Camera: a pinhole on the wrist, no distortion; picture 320 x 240 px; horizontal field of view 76.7 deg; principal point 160.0 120.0 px. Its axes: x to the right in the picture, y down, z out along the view. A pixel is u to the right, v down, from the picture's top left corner.
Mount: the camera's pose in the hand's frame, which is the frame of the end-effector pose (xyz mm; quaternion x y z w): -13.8 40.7 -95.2 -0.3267 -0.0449 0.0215 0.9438
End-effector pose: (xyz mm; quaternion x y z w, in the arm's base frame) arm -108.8 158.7 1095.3 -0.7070 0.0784 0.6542 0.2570
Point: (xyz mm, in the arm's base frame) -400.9 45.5 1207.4
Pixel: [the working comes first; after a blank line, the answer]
In the camera's frame: -125.4 -59.8 346.9

86.9 85.2
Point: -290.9 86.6 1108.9
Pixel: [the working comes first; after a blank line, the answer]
In the camera's frame: -16.7 -59.6 238.8

145.8 69.6
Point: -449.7 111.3 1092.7
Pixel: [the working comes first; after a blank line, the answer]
In the camera's frame: -1.9 -111.2 391.1

159.0 62.5
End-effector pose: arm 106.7 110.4 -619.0 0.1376 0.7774 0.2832 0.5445
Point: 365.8 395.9 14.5
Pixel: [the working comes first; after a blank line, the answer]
In the camera's frame: -361.5 265.3 576.6

33.2 213.1
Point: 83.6 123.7 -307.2
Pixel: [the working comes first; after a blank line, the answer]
In the camera's frame: -198.4 124.5 117.4

outside the picture
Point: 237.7 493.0 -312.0
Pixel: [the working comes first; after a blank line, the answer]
In the camera's frame: -22.1 186.7 471.3

150.5 200.1
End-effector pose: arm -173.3 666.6 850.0 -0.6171 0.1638 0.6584 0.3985
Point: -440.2 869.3 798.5
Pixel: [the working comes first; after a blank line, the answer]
In the camera's frame: 138.0 -224.0 335.9

outside the picture
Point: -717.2 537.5 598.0
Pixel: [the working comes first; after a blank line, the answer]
In the camera's frame: 224.4 192.1 551.2

242.4 190.5
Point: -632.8 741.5 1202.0
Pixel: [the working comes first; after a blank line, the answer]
In the camera's frame: -281.2 -205.0 536.4

54.0 42.7
